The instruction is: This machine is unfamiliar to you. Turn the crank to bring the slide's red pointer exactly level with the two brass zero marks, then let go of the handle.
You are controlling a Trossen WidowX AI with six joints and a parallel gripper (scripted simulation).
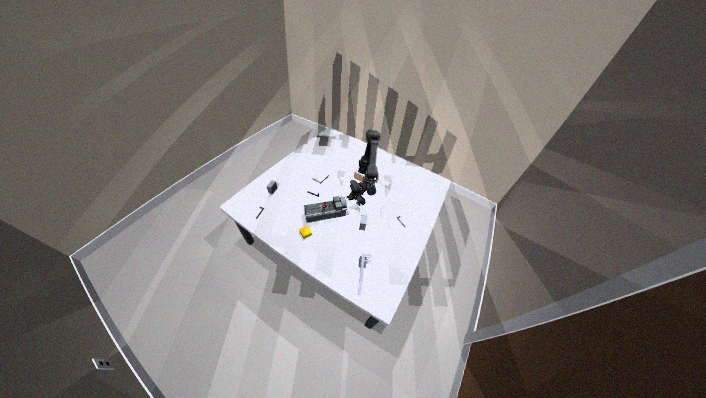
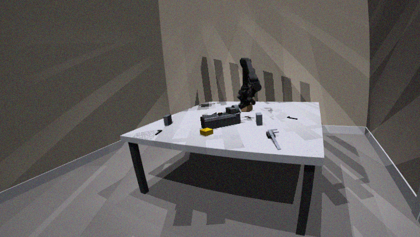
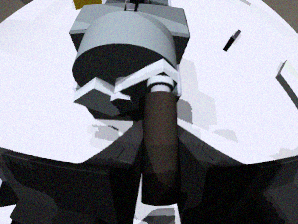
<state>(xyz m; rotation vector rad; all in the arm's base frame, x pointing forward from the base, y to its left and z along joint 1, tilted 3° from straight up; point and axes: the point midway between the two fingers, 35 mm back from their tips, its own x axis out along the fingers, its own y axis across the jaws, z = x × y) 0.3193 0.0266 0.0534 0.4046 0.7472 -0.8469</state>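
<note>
My gripper tip is 1 cm past the dark crank handle, 1 cm to the right of it and 3 cm below it. From my gripper tip the other things lie so: yellow block: 30 cm ahead, 16 cm to the right, 7 cm below; then red pointer: 11 cm ahead, 11 cm to the right.
</note>
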